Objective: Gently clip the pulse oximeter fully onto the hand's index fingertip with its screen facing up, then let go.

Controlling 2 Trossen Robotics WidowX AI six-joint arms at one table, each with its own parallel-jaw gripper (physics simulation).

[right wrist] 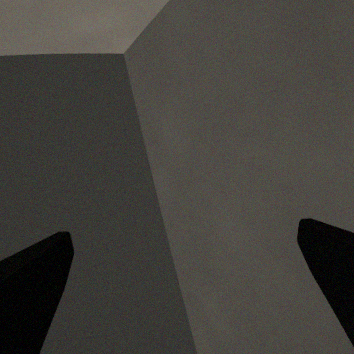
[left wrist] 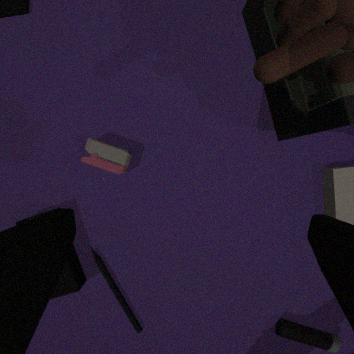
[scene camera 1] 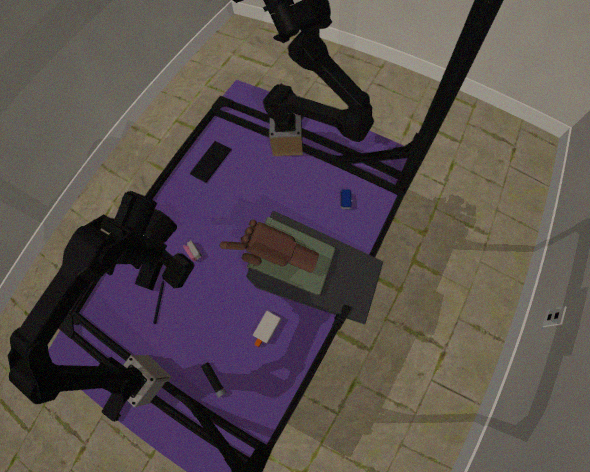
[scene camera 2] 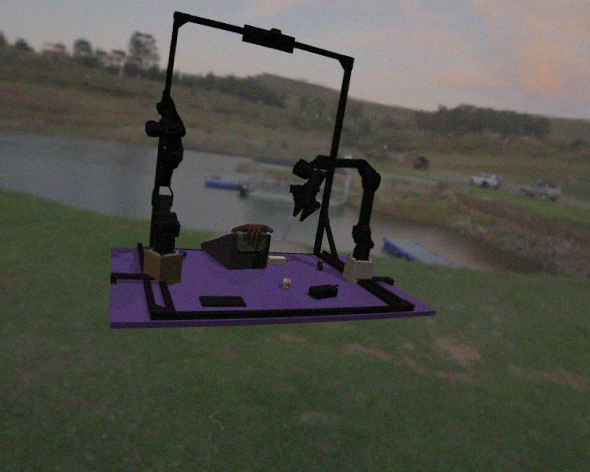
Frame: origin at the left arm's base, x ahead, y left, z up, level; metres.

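Where they show: left gripper, fingertip midpoint: [left wrist: 194,223] [scene camera 1: 175,252] [scene camera 2: 297,218]; right gripper, fingertip midpoint: [right wrist: 186,236] [scene camera 2: 168,97]; left arm's base, link origin: [scene camera 1: 132,381] [scene camera 2: 360,258]; right arm's base, link origin: [scene camera 1: 285,123] [scene camera 2: 163,251].
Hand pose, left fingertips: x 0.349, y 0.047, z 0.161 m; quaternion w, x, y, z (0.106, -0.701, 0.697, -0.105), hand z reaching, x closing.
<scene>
Things, the pixels of their top centre, and the offset from my left fingertips.
- pulse oximeter, top centre: [left wrist: 103,156] [scene camera 1: 190,249] [scene camera 2: 287,280] 0.031 m ahead, 0.093 m left, 0.234 m down
- white box, top centre: [left wrist: 349,203] [scene camera 1: 264,329] [scene camera 2: 279,257] 0.020 m back, 0.234 m right, 0.238 m down
- flashlight, top centre: [left wrist: 312,340] [scene camera 1: 211,380] 0.222 m back, 0.202 m right, 0.239 m down
- thin black pen, top centre: [left wrist: 114,291] [scene camera 1: 158,301] 0.154 m back, 0.081 m left, 0.257 m down
- black box, top centre: [left wrist: 46,257] [scene camera 1: 147,269] [scene camera 2: 324,287] 0.100 m back, 0.164 m left, 0.231 m down
- flat black slab, top centre: [scene camera 2: 222,300] [scene camera 1: 210,160] 0.307 m ahead, 0.265 m left, 0.258 m down
- blue item, top centre: [scene camera 1: 346,196] 0.442 m ahead, 0.195 m right, 0.234 m down
The pulse oximeter [scene camera 1: 192,250] [scene camera 2: 286,284] [left wrist: 106,156], a small white and pink clip, lies on its side on the purple table. The brown hand [scene camera 1: 272,244] [scene camera 2: 252,229] [left wrist: 320,45] rests on a green pad on a dark wedge, its index finger [scene camera 1: 232,245] [left wrist: 287,62] sticking out over the edge. My left gripper [scene camera 2: 298,216] [left wrist: 194,223] is open and empty, pointing down high above the table; the oximeter shows beyond and between its fingers in the left wrist view. My right gripper [right wrist: 186,236] is open and empty, facing blank walls, away from the table.
A white box [scene camera 1: 267,326] [left wrist: 345,195] with an orange end, a flashlight [scene camera 1: 213,379] [left wrist: 305,334], a thin black pen [scene camera 1: 159,304] [left wrist: 117,290], a black box [scene camera 2: 323,291], a flat black slab [scene camera 1: 211,161] [scene camera 2: 222,301] and a blue item [scene camera 1: 346,198] lie around. Black frame bars edge the table.
</scene>
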